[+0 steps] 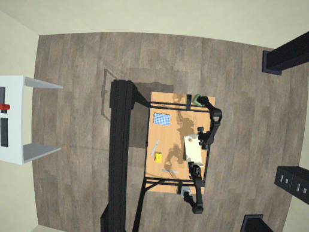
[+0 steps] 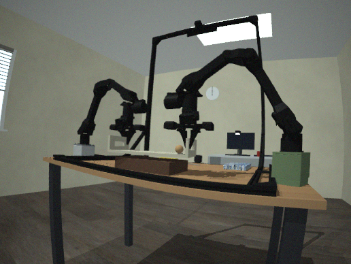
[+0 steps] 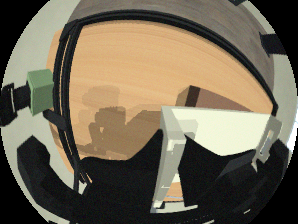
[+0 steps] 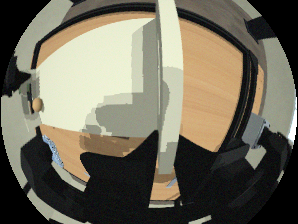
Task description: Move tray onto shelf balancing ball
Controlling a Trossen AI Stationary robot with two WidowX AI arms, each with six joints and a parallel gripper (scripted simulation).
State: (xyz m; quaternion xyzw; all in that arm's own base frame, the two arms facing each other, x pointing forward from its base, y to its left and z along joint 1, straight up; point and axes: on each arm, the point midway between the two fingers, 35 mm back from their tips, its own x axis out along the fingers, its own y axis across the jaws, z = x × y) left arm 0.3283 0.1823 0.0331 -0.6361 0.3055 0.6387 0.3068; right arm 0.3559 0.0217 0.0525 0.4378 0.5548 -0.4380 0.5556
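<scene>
The orange ball lies 70 mm behind my left hand, 80 mm to the right of it and 40 mm below it. The rest, counted from my left hand: white tray: 20 mm behind, 180 mm to the right, 40 mm below; then shelf: 20 mm behind, 180 mm to the right, 100 mm below.
</scene>
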